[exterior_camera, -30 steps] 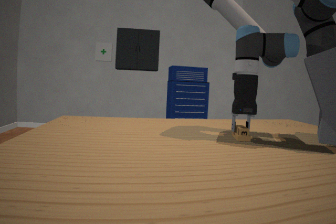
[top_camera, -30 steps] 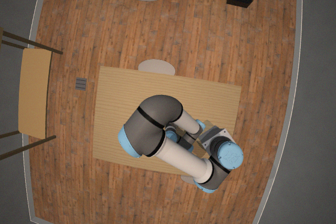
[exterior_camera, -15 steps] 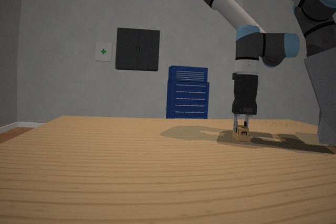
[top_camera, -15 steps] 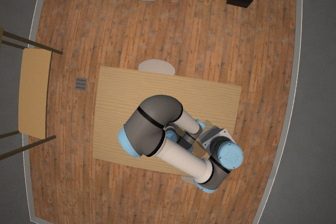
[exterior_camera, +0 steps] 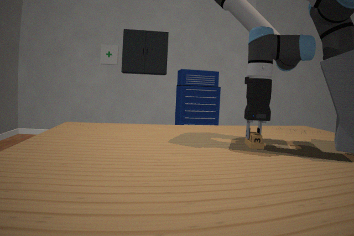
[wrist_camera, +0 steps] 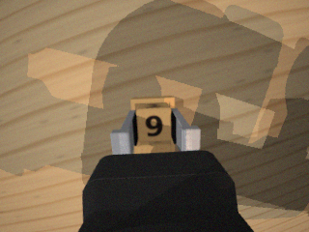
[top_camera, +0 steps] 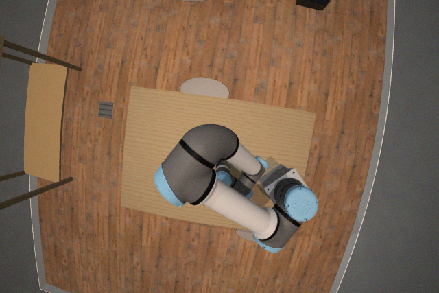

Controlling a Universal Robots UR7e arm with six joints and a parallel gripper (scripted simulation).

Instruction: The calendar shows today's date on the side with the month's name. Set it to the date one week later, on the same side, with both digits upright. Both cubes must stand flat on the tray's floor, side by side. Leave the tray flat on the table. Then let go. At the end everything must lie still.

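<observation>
My gripper is now 1 cm above the wooden date cube. The rest, counted from my hand: wooden calendar tray 2 cm to the left, 3 cm below.
</observation>
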